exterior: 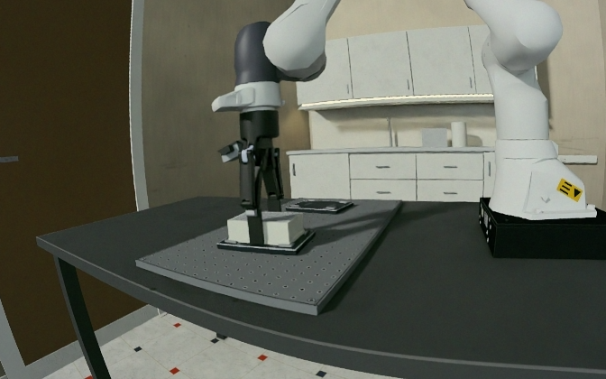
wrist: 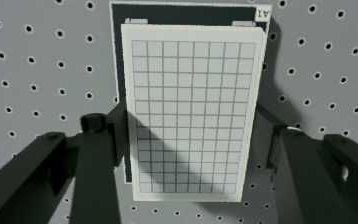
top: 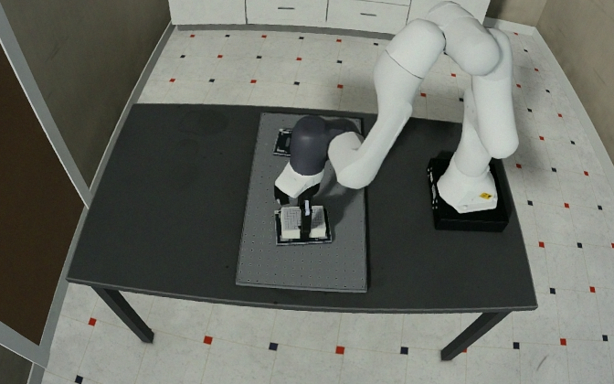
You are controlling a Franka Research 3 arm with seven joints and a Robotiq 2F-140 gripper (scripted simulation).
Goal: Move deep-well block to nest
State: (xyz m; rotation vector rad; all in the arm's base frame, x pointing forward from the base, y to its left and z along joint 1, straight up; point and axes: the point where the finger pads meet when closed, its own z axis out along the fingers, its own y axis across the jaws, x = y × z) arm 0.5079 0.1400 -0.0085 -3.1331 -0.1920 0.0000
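The nest N1 is 30 mm below my hand. From my hand the other things lie so: nest N2 (20 mm ahead, 340 mm to the right, 30 mm below); then 96-well deep-well block (10 mm below); then A1 label (90 mm ahead, 400 mm to the right, 30 mm below).
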